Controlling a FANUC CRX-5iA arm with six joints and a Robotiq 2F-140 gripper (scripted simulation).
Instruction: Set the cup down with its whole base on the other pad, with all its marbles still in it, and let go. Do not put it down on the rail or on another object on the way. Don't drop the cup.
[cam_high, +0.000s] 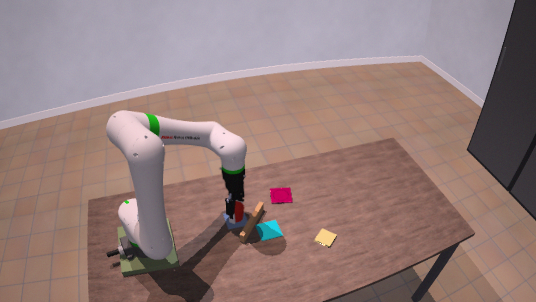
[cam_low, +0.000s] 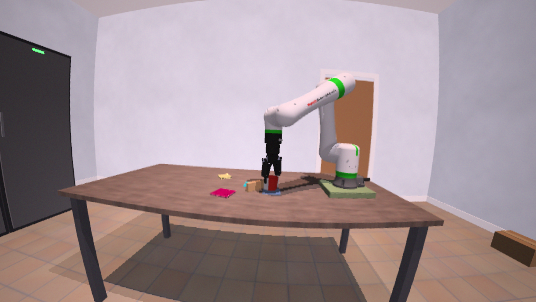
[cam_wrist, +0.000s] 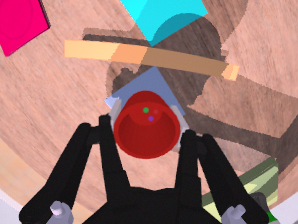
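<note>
Now: hand 10 cm short of the cyan pad, 13 cm to the left of it and 6 cm above it. From my hand the other things lie so: wooden rail (5 cm ahead, 6 cm to the right, 4 cm below); red cup (2 cm below).
</note>
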